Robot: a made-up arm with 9 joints. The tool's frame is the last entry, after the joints.
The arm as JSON. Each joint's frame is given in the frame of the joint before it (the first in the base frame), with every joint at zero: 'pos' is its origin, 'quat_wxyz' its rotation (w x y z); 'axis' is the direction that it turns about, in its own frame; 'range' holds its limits. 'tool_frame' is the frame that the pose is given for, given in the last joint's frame.
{
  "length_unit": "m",
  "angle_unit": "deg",
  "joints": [
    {
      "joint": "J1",
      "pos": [
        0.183,
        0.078,
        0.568
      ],
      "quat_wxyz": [
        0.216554,
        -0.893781,
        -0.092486,
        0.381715
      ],
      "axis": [
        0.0,
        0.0,
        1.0
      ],
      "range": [
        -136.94,
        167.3
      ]
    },
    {
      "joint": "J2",
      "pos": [
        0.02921,
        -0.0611,
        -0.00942
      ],
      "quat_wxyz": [
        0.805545,
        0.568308,
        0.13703,
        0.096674
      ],
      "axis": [
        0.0,
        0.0,
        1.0
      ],
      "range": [
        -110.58,
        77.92
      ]
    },
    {
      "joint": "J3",
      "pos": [
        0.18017,
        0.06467,
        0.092
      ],
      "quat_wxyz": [
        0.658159,
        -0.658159,
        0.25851,
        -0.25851
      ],
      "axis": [
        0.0,
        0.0,
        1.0
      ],
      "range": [
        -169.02,
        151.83
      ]
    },
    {
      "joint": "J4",
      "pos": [
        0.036,
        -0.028,
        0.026
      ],
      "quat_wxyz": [
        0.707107,
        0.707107,
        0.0,
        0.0
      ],
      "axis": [
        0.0,
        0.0,
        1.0
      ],
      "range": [
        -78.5,
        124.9
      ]
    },
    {
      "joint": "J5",
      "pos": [
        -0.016,
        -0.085,
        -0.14
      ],
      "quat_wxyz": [
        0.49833,
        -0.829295,
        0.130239,
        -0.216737
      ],
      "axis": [
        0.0,
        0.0,
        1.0
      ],
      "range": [
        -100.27,
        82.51
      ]
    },
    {
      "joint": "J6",
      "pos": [
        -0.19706,
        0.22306,
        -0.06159
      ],
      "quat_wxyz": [
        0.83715,
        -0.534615,
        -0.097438,
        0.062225
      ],
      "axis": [
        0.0,
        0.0,
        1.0
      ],
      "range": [
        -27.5,
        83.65
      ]
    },
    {
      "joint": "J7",
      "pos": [
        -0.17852,
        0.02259,
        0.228
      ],
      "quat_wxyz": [
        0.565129,
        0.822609,
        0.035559,
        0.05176
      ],
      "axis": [
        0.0,
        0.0,
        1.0
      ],
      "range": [
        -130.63,
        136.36
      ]
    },
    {
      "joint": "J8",
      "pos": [
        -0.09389,
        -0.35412,
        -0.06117
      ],
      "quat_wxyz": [
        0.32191,
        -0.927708,
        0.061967,
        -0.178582
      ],
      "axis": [
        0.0,
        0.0,
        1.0
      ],
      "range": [
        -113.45,
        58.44
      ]
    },
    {
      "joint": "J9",
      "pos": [
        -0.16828,
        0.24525,
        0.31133
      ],
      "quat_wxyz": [
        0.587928,
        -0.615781,
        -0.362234,
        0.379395
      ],
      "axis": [
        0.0,
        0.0,
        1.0
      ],
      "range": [
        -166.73,
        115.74
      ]
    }
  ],
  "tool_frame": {
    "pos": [
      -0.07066,
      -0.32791,
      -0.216
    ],
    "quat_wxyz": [
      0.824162,
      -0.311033,
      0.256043,
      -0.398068
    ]
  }
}
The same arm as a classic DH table. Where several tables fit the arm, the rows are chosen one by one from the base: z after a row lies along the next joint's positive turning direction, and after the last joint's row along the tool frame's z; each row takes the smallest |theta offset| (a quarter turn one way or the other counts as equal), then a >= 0, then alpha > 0; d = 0 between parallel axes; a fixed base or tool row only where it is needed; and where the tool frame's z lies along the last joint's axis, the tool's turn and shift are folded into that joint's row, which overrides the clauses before.
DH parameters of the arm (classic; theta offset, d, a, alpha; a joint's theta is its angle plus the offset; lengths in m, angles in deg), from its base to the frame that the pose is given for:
base (fixed): 66.34 0.4617 0.1449 -127.94
J1: 74.92 -0.2048 0.0061 71.55
J2: -49.6 0.1631 0.088 -90
J3: 0 0.196 0.036 90
J4: -32.43 -0.148 0.0321 -114.17
J5: 0 -0.2688 -0.1346 -65.83
J6: 1.63 0.5013 -0.1739 110.85
J7: -30.08 -0.4818 0.1132 -136.8
J8: 38.1 -0.1923 0.1435 -91.19
J9: -62.87 0.2291 0.2682 -47.51
tool (fixed): 13.68 -0.2732 0 0
Joint limits (deg, base to tool): -136.94..167.3 -110.58..77.92 -169.02..151.83 -78.5..124.9 -100.27..82.51 -27.5..83.65 -130.63..136.36 -113.45..58.44 -166.73..115.74

